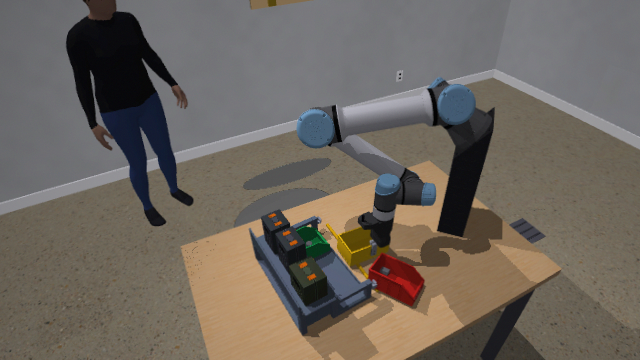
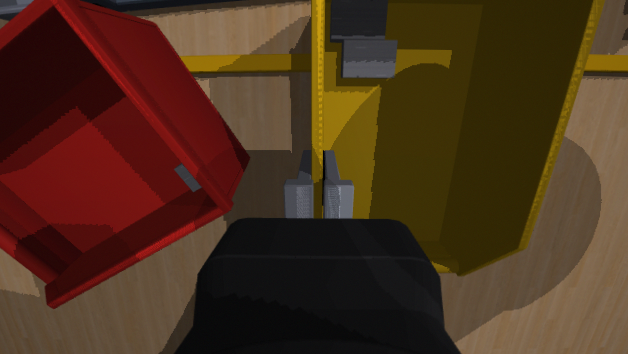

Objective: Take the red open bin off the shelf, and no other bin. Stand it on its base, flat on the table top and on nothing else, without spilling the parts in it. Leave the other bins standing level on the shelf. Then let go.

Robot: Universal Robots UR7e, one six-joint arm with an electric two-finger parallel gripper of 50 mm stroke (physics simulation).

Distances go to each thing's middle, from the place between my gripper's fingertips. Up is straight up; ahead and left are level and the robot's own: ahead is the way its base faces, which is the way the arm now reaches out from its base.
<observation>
I see the yellow bin (image 1: 354,246) 5 cm to the right of my hand and 2 cm above it. Round my hand: dark green case (image 1: 309,281) 31 cm ahead, 12 cm above; red open bin (image 1: 404,283) 3 cm ahead, 14 cm to the left, 2 cm above.
</observation>
